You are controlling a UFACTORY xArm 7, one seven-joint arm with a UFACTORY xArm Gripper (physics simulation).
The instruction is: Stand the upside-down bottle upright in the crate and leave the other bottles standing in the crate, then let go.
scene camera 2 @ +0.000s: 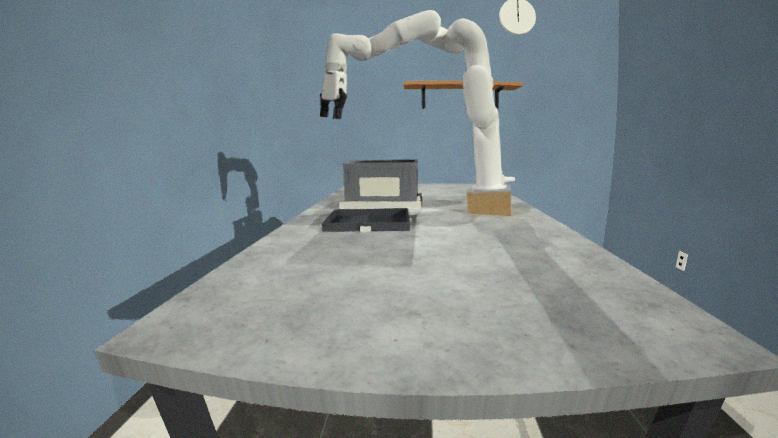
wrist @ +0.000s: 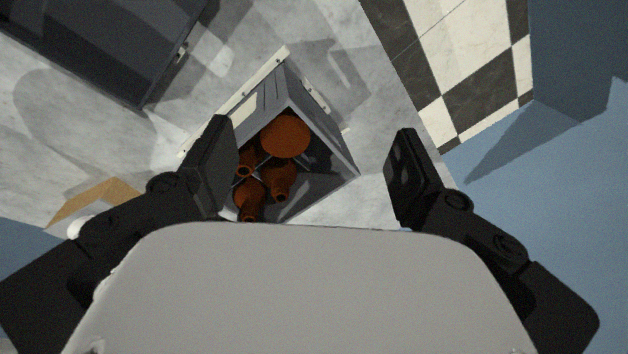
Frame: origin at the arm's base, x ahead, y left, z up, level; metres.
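Where they show: gripper, fingertip midpoint: [scene camera 2: 330,117] [wrist: 313,143]; arm's base, origin of the base link: [scene camera 2: 489,187].
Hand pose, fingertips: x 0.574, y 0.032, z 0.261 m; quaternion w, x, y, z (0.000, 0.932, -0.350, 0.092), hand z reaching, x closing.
Observation:
Each offset is from my fingertips to the top centre of the thing. Level surfaces: height alone.
The grey crate @(0.167 m back, 0.130 m right, 0.169 m down) [scene camera 2: 352,183] [wrist: 316,111] stands on the table. In the wrist view the upside-down bottle @(0.078 m back, 0.082 m right, 0.181 m down) [wrist: 285,136] shows its round, flat orange base facing up at the crate's upper corner. Three other orange-brown bottles @(0.167 m back, 0.082 m right, 0.181 m down) [wrist: 245,162] @(0.170 m back, 0.171 m right, 0.181 m down) [wrist: 279,176] @(0.256 m back, 0.173 m right, 0.181 m down) [wrist: 249,196] stand in the crate with their open necks up. My gripper [scene camera 2: 331,116] [wrist: 313,143] is open and empty, high above the crate. Its fingers are wide apart. The lower parts of the bottles are hidden, and the crate walls hide all the bottles in the scene view.
A shallow dark tray @(0.164 m back, 0.174 m left, 0.319 m down) [scene camera 2: 337,226] [wrist: 100,65] lies on the table @(0.345 m down) [scene camera 2: 381,315] close to the crate's labelled side. The wooden block [scene camera 2: 489,202] [wrist: 106,194] under the arm's base stands to the right of the crate in the scene view. An orange-brown shelf [scene camera 2: 442,84] is on the back wall.

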